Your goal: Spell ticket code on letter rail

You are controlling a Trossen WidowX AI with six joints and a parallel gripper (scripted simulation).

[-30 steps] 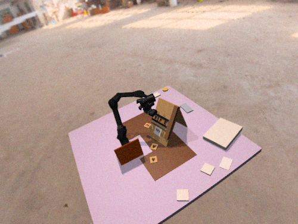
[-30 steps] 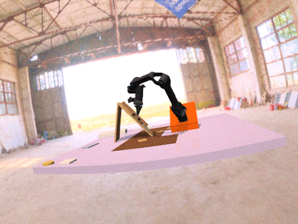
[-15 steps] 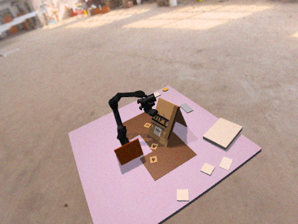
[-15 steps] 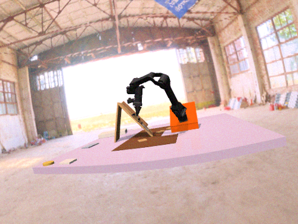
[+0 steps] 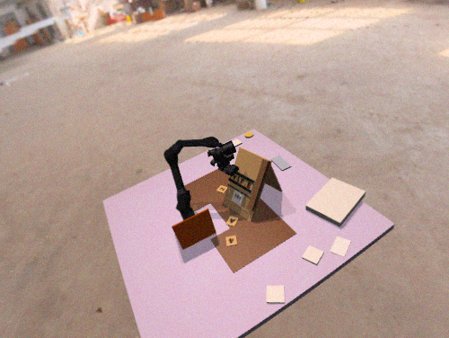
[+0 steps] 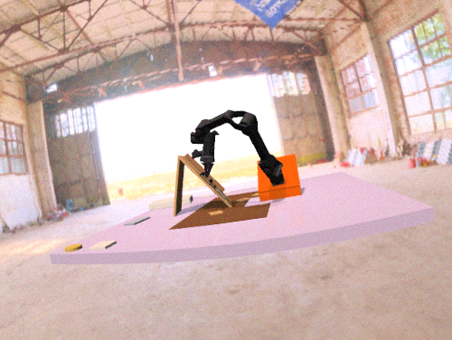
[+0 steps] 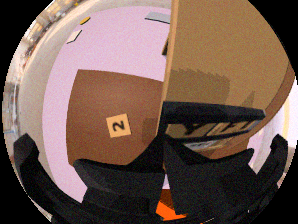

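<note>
My gripper tip is 2 cm past the white ticket, 11 cm to the left of it and 9 cm above it. Also, from my gripper tip: cream slab: 40 cm ahead, 45 cm to the right, 14 cm below; brown mat: 12 cm behind, 9 cm to the right, 16 cm below; grey plate: 40 cm ahead, 4 cm to the left, 16 cm below.
</note>
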